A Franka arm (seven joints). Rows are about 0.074 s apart.
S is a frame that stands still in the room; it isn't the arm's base.
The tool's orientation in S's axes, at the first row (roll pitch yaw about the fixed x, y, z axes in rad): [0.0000, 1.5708, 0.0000]
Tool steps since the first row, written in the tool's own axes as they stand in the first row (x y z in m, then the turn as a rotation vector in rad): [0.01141, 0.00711, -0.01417, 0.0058, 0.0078, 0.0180]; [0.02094, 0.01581, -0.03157, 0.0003, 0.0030, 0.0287]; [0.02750, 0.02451, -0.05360, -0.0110, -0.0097, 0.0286]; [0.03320, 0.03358, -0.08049, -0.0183, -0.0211, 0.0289]
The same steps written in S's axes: [-0.01417, 0.00711, -0.01141, 0.0180, 0.0078, -0.0058]; [-0.03157, 0.01581, -0.02094, 0.0287, 0.0030, -0.0003]; [-0.05360, 0.02451, -0.02750, 0.0286, -0.0097, 0.0110]; [-0.08049, 0.03358, -0.03320, 0.0289, -0.0211, 0.0183]
